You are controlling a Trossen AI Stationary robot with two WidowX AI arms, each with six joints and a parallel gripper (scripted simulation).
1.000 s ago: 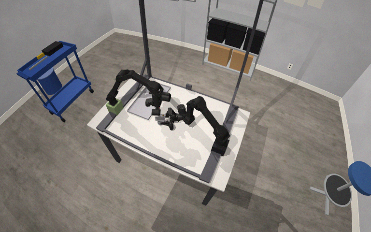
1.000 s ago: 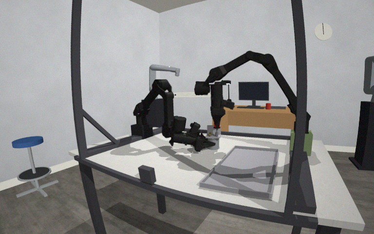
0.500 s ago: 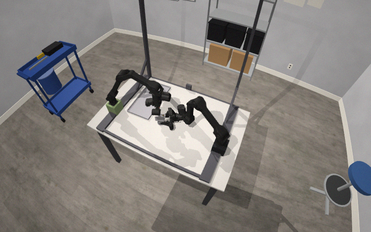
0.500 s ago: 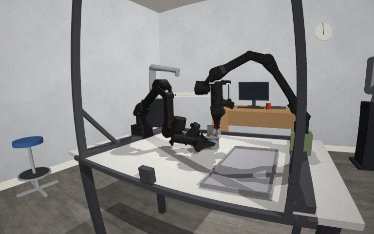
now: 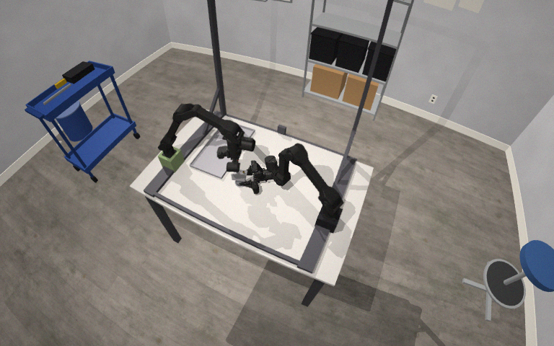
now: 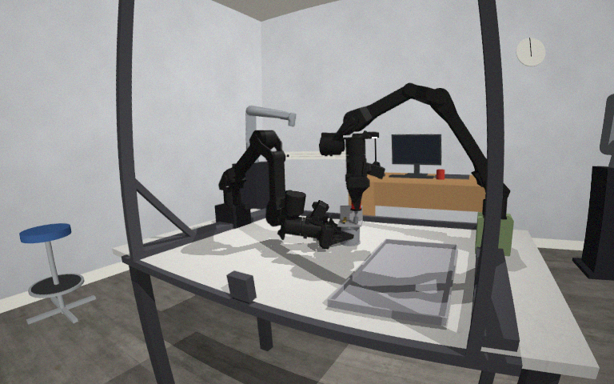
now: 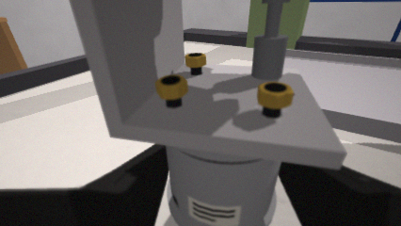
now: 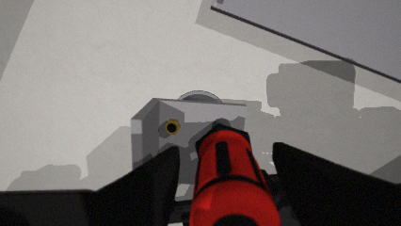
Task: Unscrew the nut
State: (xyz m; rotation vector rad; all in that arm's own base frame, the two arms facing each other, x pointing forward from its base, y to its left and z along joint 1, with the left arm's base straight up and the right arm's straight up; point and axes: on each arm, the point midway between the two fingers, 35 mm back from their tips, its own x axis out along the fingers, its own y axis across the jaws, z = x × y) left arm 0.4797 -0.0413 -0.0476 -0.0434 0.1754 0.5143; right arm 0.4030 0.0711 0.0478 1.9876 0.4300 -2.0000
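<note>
Now: right hand 3 cm above the red-handled nut driver. From my right hand the other things lie so: l-shaped bracket 1 cm ahead, 2 cm to the left, 7 cm below; grey joint module 1 cm ahead, 2 cm to the left, 11 cm below; shallow grey tray 18 cm behind, 19 cm to the right, 14 cm below.
Now: the grey joint module 1 cm ahead of my left hand and 3 cm to the right of it. The rest, counted from my left hand: l-shaped bracket: 1 cm ahead, 3 cm to the right, 4 cm above; then red-handled nut driver: 5 cm to the right, 8 cm above; then shallow grey tray: 17 cm behind, 24 cm to the right, 3 cm below.
</note>
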